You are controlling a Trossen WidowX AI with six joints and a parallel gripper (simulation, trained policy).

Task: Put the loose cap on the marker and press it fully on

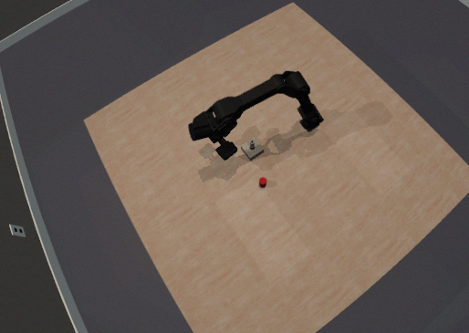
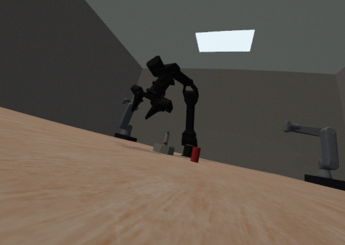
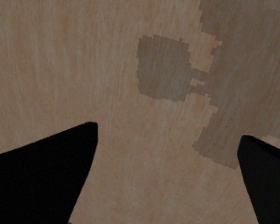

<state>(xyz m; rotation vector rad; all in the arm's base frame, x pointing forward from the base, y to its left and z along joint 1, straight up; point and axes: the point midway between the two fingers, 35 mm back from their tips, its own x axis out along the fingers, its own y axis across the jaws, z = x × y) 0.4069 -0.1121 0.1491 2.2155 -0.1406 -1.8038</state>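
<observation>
The red cap is 220 mm to the left of my gripper tip, 90 mm below it and 90 mm behind it. The rest, counted from my gripper tip: grey holder block 140 mm behind, 100 mm below, 80 mm to the left.
</observation>
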